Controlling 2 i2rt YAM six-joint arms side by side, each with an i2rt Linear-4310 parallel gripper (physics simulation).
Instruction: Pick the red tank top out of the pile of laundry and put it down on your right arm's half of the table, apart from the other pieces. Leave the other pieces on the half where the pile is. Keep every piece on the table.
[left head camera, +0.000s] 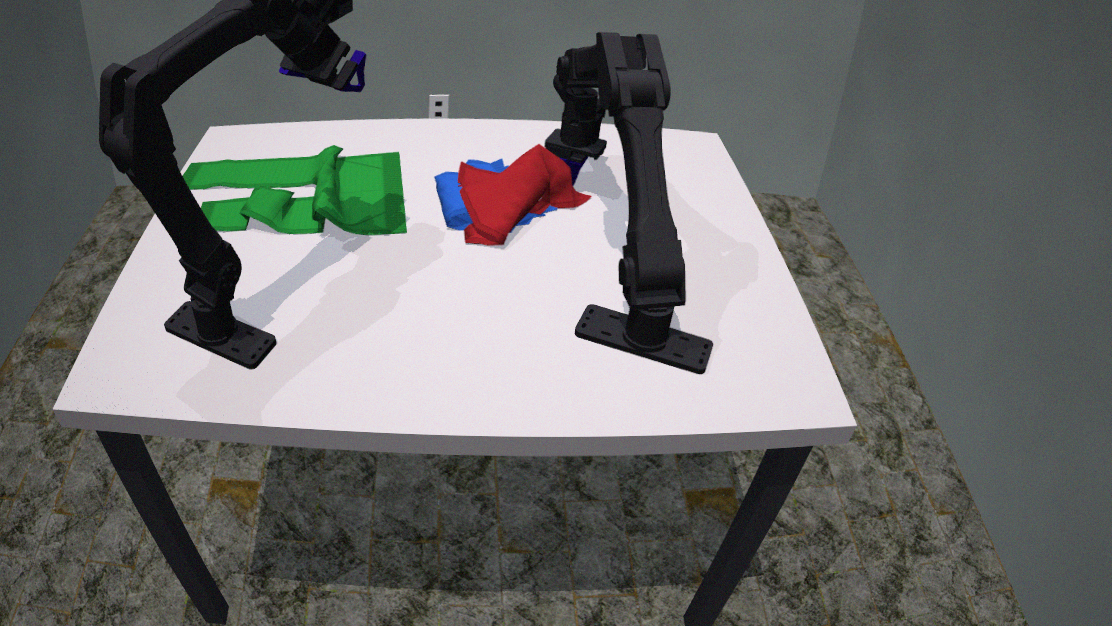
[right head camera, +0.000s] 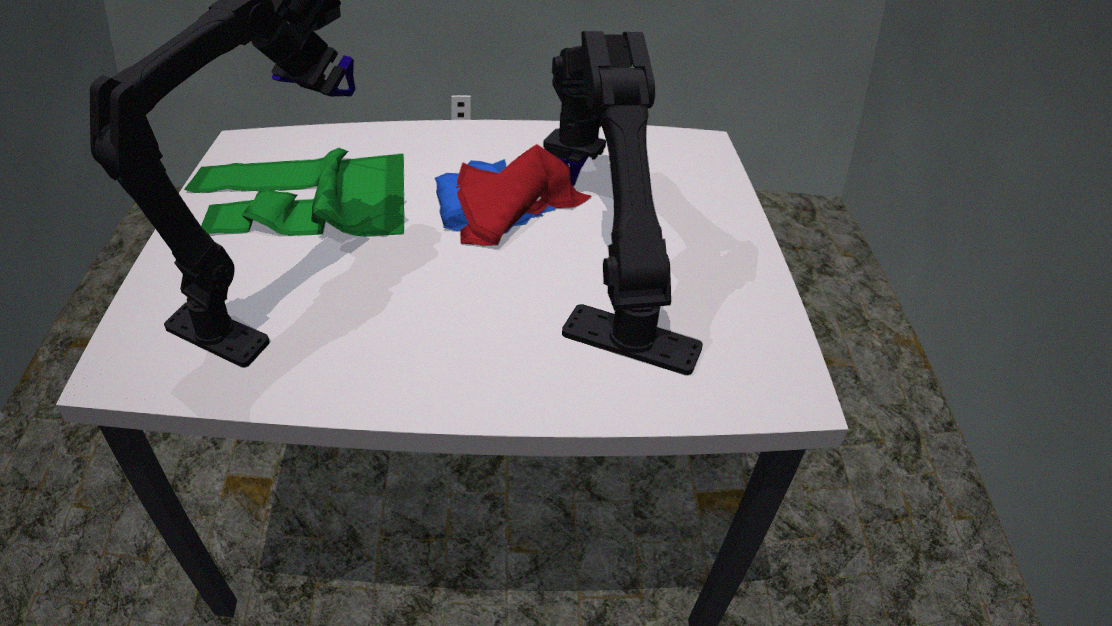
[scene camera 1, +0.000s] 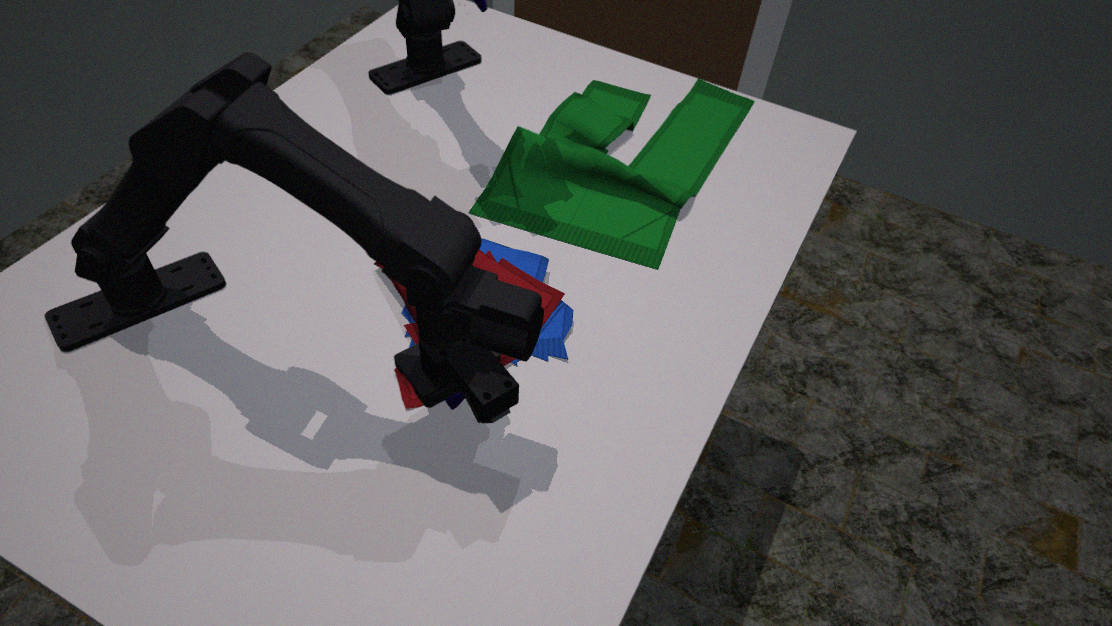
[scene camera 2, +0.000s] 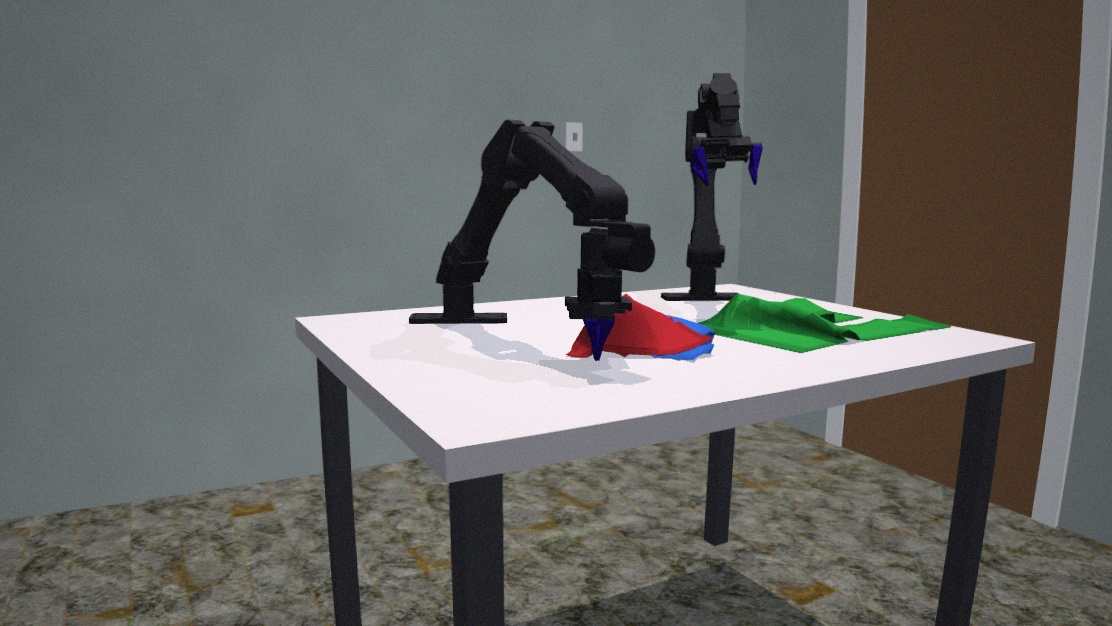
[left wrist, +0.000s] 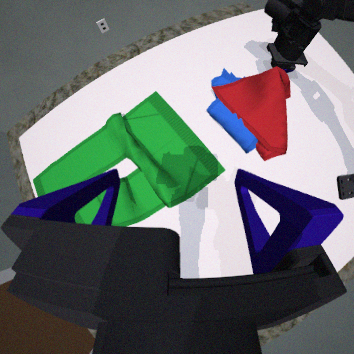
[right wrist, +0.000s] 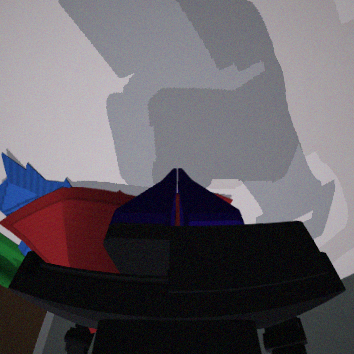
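Observation:
The red tank top (left head camera: 509, 190) (right head camera: 509, 190) (scene camera 1: 529, 280) (scene camera 2: 645, 330) (left wrist: 262, 107) (right wrist: 70, 225) lies crumpled over a blue piece (left head camera: 449, 202) (right head camera: 449, 203) (left wrist: 230, 125) (right wrist: 17, 190), its upper part raised in a peak. My right gripper (scene camera 2: 597, 357) (left wrist: 272, 75) (right wrist: 176, 174) is low at the tank top's far right side, its fingers together; a thin red strip shows between them in the right wrist view, so it is shut on the tank top. My left gripper (left head camera: 322, 77) (right head camera: 312, 81) (scene camera 2: 729, 183) (left wrist: 176, 174) is open and empty, high above the table.
A green piece (left head camera: 365, 190) (right head camera: 369, 186) (scene camera 1: 575, 206) (scene camera 2: 778, 330) (left wrist: 165, 132) lies spread with folds on the left of the white table (left head camera: 466, 373) in the head views, apart from the red and blue pieces. Two black arm bases (left head camera: 256, 353) (right head camera: 677, 357) stand near the front.

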